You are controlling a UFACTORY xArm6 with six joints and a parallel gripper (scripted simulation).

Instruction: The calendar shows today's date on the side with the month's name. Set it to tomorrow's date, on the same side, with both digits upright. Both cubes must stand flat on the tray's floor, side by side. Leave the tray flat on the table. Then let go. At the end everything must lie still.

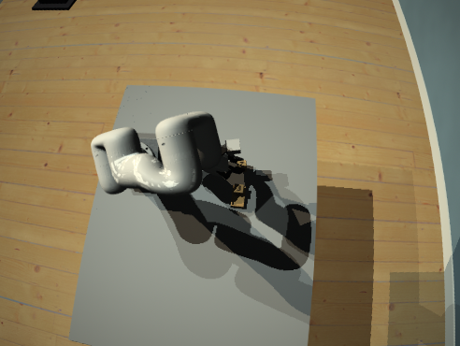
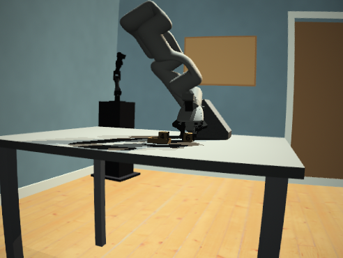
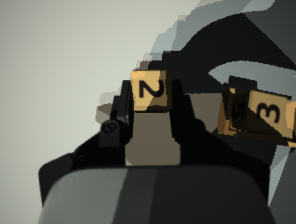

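The wooden calendar tray is 110 mm to the right of my hand, 30 mm below it and 30 mm ahead of it. The rest, counted from my hand: wooden number cube (10 mm below, 10 mm ahead).
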